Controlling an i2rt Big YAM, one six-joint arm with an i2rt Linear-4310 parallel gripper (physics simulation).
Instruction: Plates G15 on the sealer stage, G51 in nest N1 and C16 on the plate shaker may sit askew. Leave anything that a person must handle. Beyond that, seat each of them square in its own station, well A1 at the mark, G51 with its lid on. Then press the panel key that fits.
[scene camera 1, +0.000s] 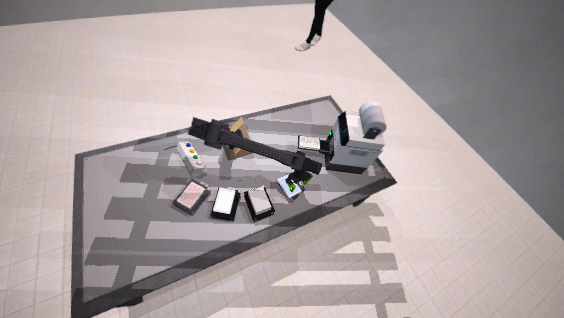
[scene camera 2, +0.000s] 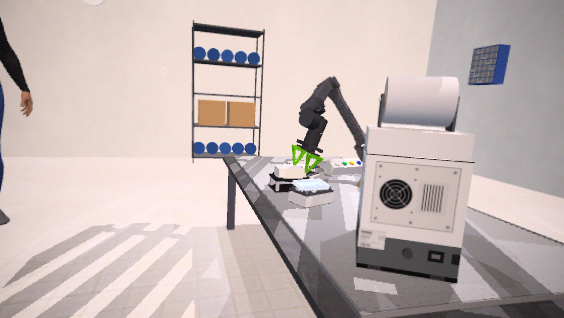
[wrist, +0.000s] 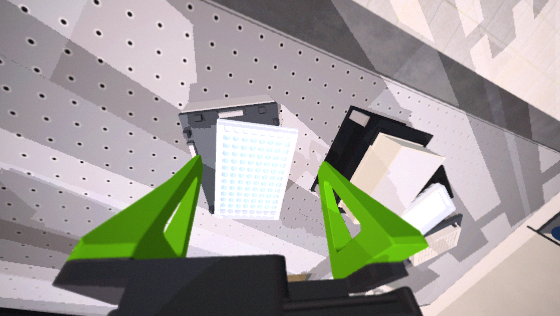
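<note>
A clear, pale-blue plate (scene camera 1: 288, 185) (scene camera 2: 311, 185) (wrist: 255, 172) sits turned askew on a low station, probably the shaker, with a dark top (wrist: 200, 131) and a white base (scene camera 2: 311, 198). My gripper (scene camera 1: 299, 183) (scene camera 2: 301, 168) (wrist: 264, 163) is open and empty above this plate; in the wrist view its green fingers appear on either side of it. A white plate (scene camera 1: 309, 142) lies on the stage of the sealer (scene camera 1: 354, 149) (scene camera 2: 415, 195). A beige plate (scene camera 1: 259, 200) (wrist: 395, 165) sits askew in a black nest (wrist: 344, 131). The key panel (scene camera 1: 191, 159) (scene camera 2: 334, 167) has blue, yellow, green and white keys. Plate labels and A1 marks are unreadable.
A bright white plate (scene camera 1: 225, 201) (wrist: 431, 207) and a pinkish plate (scene camera 1: 191, 195) (wrist: 439, 243) sit in nests beyond the beige one. A tan frame (scene camera 1: 238, 152) stands partly behind my arm. The sealer carries a large roll (scene camera 1: 372, 117) (scene camera 2: 421, 101). A person (scene camera 1: 318, 25) (scene camera 2: 12, 65) stands away from the table.
</note>
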